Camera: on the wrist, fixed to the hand. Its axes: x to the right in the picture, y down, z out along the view.
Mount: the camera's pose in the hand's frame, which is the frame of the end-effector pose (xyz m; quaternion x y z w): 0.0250 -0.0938 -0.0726 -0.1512 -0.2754 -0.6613 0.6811
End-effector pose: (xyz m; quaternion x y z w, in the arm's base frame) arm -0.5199 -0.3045 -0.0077 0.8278 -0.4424 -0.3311 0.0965
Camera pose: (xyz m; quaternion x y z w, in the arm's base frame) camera -0.4015 -0.2787 -0.0064 -0.7507 -0.2696 0.5842 0.1499
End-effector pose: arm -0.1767 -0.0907 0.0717 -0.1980 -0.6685 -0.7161 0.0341
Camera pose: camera -0.2464 -0.1460 -0.0106 -0.1049 0.4874 0.5568 0.6644
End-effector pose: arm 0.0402 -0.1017 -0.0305 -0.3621 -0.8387 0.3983 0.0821
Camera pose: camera 0.0022 -0.0801 0.0826 0.4053 -0.8936 0.1899 0.0336
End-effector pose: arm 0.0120 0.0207 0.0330 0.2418 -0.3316 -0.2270 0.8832
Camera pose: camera 0.0569 -0.0464 -0.0574 0.1879 -0.2749 -0.8554 0.3967
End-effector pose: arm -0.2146 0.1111 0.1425 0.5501 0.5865 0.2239 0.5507
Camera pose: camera -0.3115 0.1307 0.0723 -0.0348 0.5778 -0.2745 0.7679
